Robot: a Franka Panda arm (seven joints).
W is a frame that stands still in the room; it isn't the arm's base.
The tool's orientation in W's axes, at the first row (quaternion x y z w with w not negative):
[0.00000, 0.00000, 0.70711, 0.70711]
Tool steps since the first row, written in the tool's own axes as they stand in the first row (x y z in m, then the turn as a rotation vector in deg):
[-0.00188, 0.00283, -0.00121, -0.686, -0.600, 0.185]
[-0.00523, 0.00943, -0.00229, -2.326, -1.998, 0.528]
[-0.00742, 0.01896, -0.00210, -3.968, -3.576, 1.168]
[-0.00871, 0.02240, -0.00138, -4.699, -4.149, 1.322]
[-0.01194, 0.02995, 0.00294, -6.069, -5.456, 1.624]
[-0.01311, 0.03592, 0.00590, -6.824, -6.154, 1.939]
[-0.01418, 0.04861, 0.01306, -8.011, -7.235, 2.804]
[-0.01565, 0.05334, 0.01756, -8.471, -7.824, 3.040]
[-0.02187, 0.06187, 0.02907, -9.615, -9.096, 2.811]
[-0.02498, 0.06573, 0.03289, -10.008, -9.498, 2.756]
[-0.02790, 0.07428, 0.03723, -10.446, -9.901, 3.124]
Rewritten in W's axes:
[-0.00283, -0.00188, -0.00121, 0.600, -0.686, 0.185]
[-0.00943, -0.00523, -0.00229, 1.998, -2.326, 0.528]
[-0.01896, -0.00742, -0.00210, 3.576, -3.968, 1.168]
[-0.02240, -0.00871, -0.00138, 4.149, -4.699, 1.322]
[-0.02995, -0.01194, 0.00294, 5.456, -6.069, 1.624]
[-0.03592, -0.01311, 0.00590, 6.154, -6.824, 1.939]
[-0.04861, -0.01418, 0.01306, 7.235, -8.011, 2.804]
[-0.05334, -0.01565, 0.01756, 7.824, -8.471, 3.040]
[-0.06187, -0.02187, 0.02907, 9.096, -9.615, 2.811]
[-0.06573, -0.02498, 0.03289, 9.498, -10.008, 2.756]
[-0.07428, -0.02790, 0.03723, 9.901, -10.446, 3.124]

